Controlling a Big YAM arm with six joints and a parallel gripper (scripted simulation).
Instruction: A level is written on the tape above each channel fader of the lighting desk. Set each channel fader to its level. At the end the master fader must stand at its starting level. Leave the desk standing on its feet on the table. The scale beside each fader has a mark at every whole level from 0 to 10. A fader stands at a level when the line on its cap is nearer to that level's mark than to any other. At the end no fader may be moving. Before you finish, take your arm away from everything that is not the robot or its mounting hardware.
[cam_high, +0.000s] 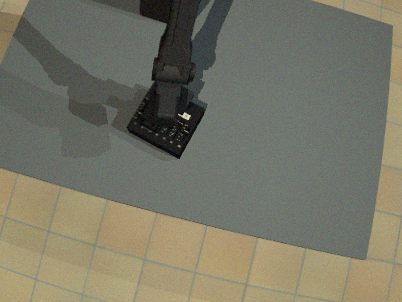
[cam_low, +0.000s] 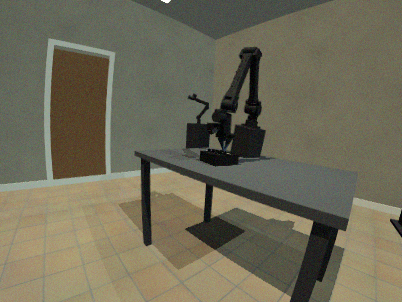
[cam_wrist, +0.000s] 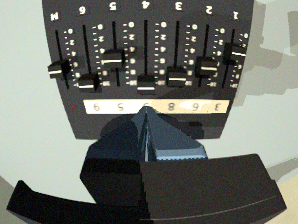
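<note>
Now: hand 2 cm short of the fader cap 4, 1 cm to the left of it and 1 cm above it. From my hand the other things lie so: fader cap 1: 8 cm to the right, 3 cm ahead, 1 cm below; master fader cap: 7 cm ahead, 5 cm to the left, 1 cm below; fader cap 5: 5 cm ahead, 1 cm below.
</note>
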